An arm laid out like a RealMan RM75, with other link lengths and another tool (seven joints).
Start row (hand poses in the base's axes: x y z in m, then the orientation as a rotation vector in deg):
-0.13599 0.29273 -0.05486 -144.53 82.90 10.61
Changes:
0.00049 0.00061 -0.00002 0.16 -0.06 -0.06
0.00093 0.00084 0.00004 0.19 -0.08 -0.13
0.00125 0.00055 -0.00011 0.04 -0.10 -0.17
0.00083 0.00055 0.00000 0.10 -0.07 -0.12
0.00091 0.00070 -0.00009 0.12 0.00 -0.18
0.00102 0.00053 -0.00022 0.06 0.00 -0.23
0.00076 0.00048 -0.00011 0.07 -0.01 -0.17
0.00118 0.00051 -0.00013 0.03 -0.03 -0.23
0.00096 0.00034 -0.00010 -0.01 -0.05 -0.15
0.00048 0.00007 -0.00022 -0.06 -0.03 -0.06
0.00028 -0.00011 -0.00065 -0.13 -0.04 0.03
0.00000 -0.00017 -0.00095 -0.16 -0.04 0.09
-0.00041 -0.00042 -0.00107 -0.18 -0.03 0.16
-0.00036 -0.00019 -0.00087 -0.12 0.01 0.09
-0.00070 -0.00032 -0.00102 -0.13 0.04 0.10
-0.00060 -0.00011 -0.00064 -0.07 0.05 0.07
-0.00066 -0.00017 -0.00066 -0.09 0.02 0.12
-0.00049 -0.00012 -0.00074 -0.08 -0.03 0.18
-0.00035 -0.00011 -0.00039 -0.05 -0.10 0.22
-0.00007 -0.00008 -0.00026 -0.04 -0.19 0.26
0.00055 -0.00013 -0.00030 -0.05 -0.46 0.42
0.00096 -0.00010 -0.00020 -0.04 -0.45 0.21
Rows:
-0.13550 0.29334 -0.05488 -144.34 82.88 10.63
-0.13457 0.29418 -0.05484 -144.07 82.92 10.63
-0.13332 0.29473 -0.05495 -143.88 83.07 10.50
-0.13249 0.29528 -0.05495 -143.69 83.15 10.46
-0.13158 0.29598 -0.05504 -143.46 83.32 10.51
-0.13056 0.29651 -0.05526 -143.23 83.57 10.51
-0.12980 0.29699 -0.05537 -143.04 83.74 10.51
-0.12862 0.29750 -0.05550 -142.83 84.00 10.45
-0.12766 0.29784 -0.05560 -142.71 84.17 10.35
-0.12718 0.29791 -0.05582 -142.70 84.26 10.26
-0.12690 0.29780 -0.05647 -142.81 84.27 10.12
-0.12690 0.29763 -0.05742 -142.99 84.22 9.97
-0.12731 0.29721 -0.05849 -143.25 84.09 9.84
-0.12767 0.29702 -0.05936 -143.42 84.04 9.79
-0.12837 0.29670 -0.06038 -143.61 83.99 9.77
-0.12897 0.29659 -0.06102 -143.73 83.95 9.80
-0.12963 0.29642 -0.06168 -143.90 83.85 9.78
-0.13012 0.29630 -0.06242 -144.09 83.65 9.72
-0.13047 0.29619 -0.06281 -144.27 83.36 9.59
-0.13054 0.29611 -0.06307 -144.45 82.99 9.36
-0.12999 0.29598 -0.06337 -144.68 82.32 8.81
-0.12903 0.29588 -0.06357 -144.74 81.91 8.24

